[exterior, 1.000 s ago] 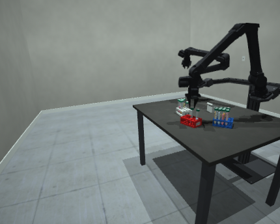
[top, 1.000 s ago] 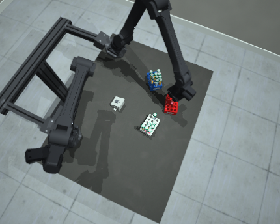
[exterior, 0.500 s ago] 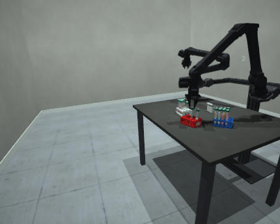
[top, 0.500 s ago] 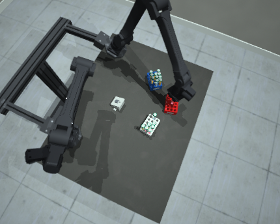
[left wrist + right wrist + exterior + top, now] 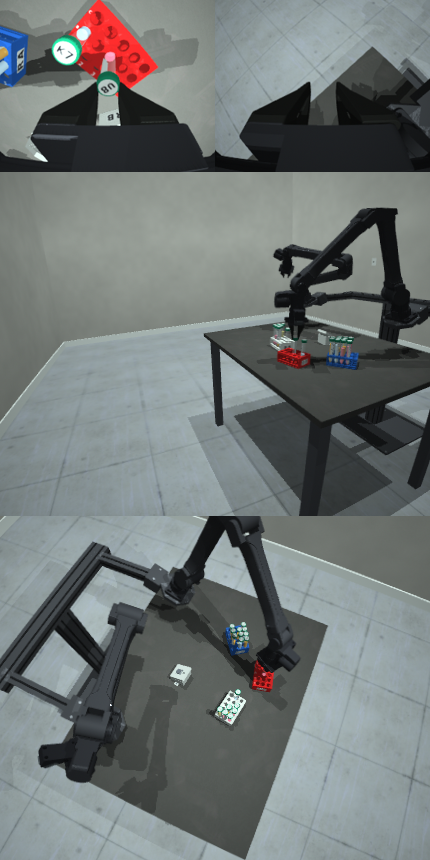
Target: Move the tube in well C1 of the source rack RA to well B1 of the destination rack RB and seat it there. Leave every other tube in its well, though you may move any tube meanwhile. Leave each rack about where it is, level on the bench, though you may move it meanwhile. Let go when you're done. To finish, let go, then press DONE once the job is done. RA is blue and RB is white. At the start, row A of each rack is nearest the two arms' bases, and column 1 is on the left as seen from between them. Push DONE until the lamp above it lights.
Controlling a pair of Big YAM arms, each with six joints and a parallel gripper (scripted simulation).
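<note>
The tube lies 6 cm below my left hand. Round my left hand: white rack RB: 20 cm to the right, 10 cm below, 8 cm behind; then red rack: 10 cm below, 1 cm ahead; then white button box: 36 cm behind, 14 cm to the right, 8 cm below.
</note>
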